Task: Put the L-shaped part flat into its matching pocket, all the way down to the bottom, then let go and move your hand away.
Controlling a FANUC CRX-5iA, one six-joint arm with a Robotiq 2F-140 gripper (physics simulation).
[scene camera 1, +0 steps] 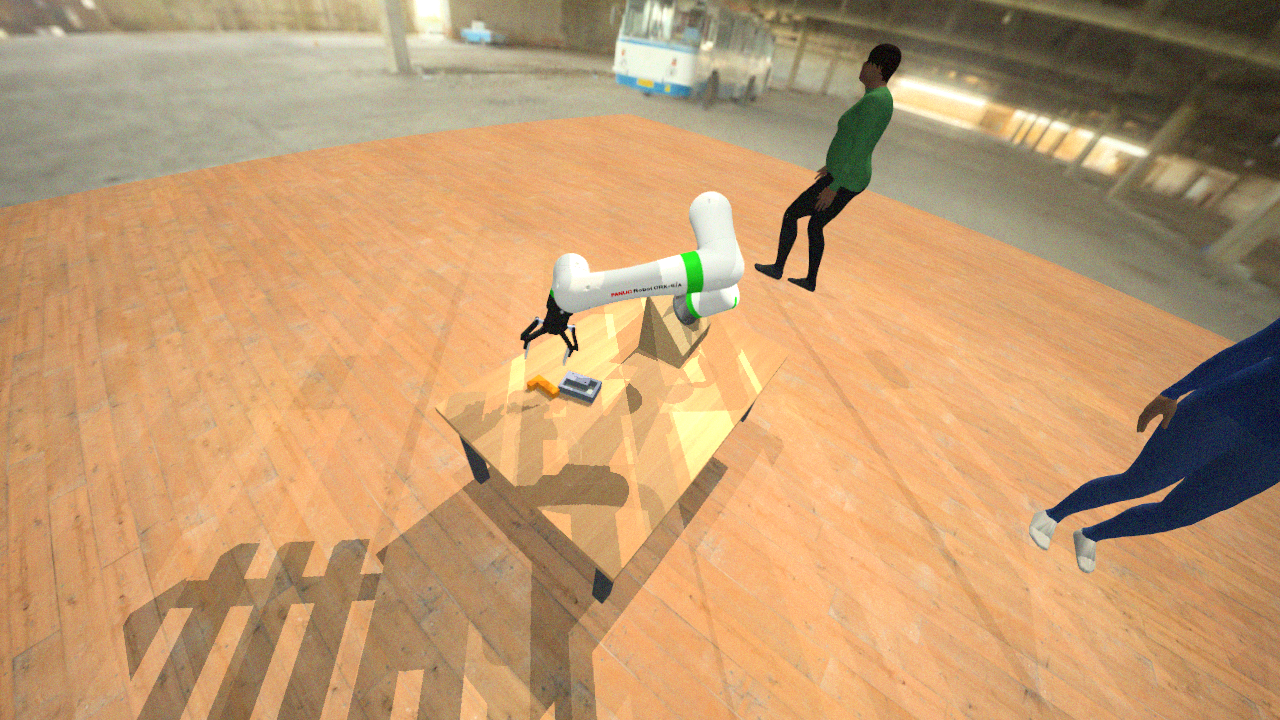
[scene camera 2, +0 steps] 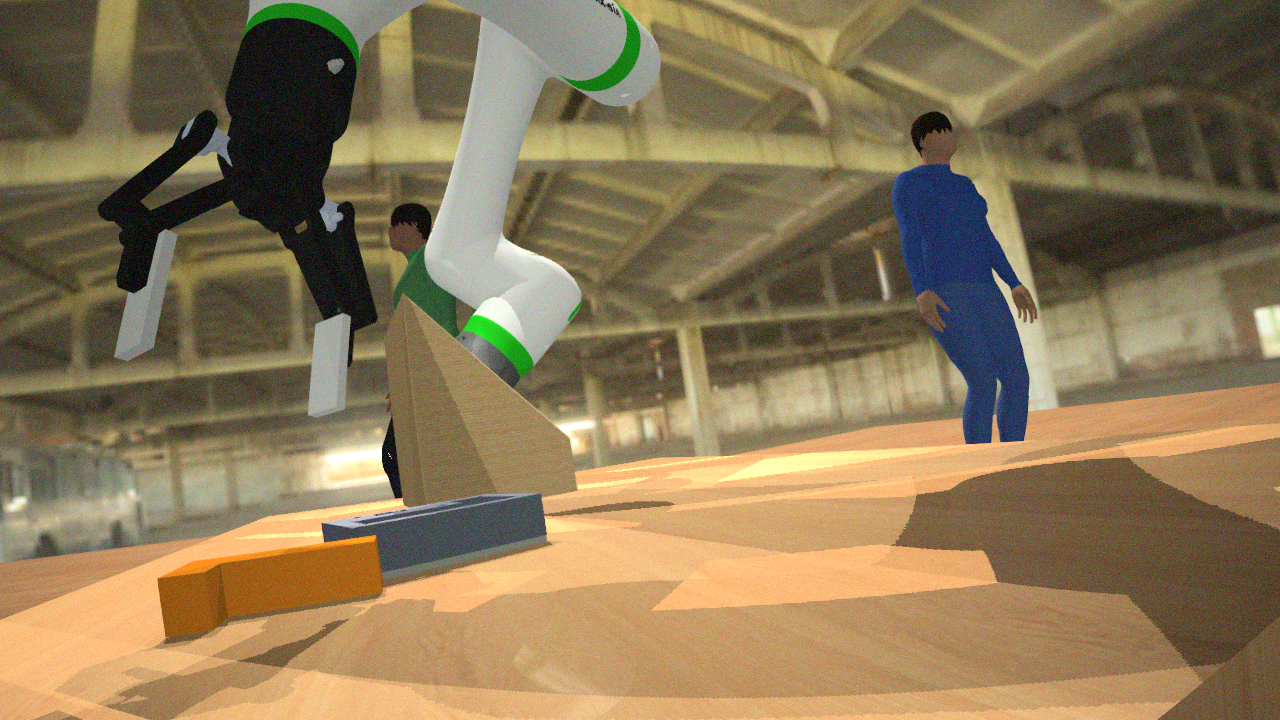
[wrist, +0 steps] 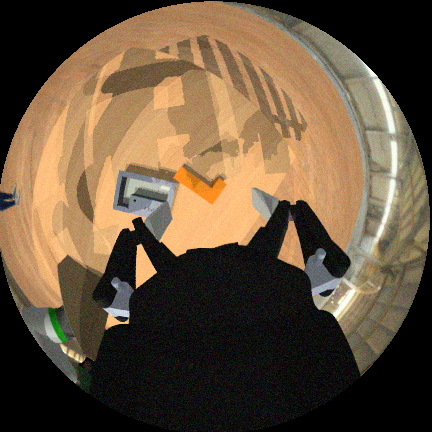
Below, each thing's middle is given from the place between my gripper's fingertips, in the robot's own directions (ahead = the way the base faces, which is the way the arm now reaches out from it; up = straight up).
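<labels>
The grey pocket block (scene camera 1: pixel 573 384) is 80 mm behind my hand, 100 mm to the left of it and 110 mm below it. The orange L-shaped part (scene camera 2: pixel 197 597) I see 30 mm ahead of my hand, 20 mm to the left of it and 120 mm below it. Going by their middles, of the things named here the orange L-shaped part is the nearest to my hand.
</labels>
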